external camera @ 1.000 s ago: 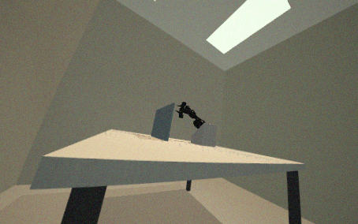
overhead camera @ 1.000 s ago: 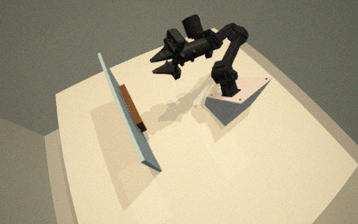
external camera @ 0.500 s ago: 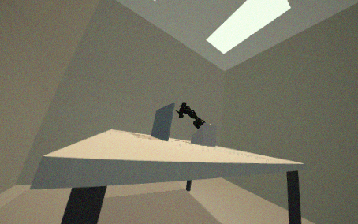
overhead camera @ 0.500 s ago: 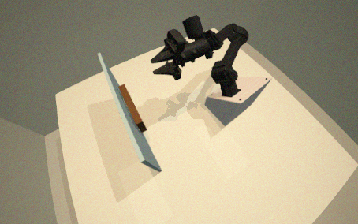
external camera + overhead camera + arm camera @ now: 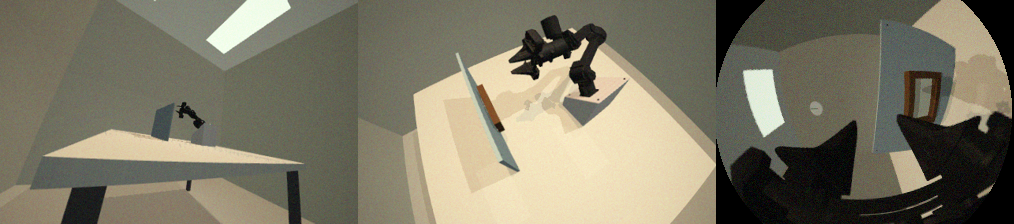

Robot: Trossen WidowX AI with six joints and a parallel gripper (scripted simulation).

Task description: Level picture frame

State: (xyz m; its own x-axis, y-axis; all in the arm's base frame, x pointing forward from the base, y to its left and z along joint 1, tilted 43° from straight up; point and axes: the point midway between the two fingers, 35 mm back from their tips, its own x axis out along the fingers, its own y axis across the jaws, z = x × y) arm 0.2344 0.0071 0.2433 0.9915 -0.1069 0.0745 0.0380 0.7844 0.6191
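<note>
Right now the brown wooden picture frame is 170 mm below my gripper tip, 120 mm ahead of it and 20 mm to the right of it. Round my gripper tip: pale blue wall panel 190 mm below, 140 mm ahead, 20 mm to the right.
</note>
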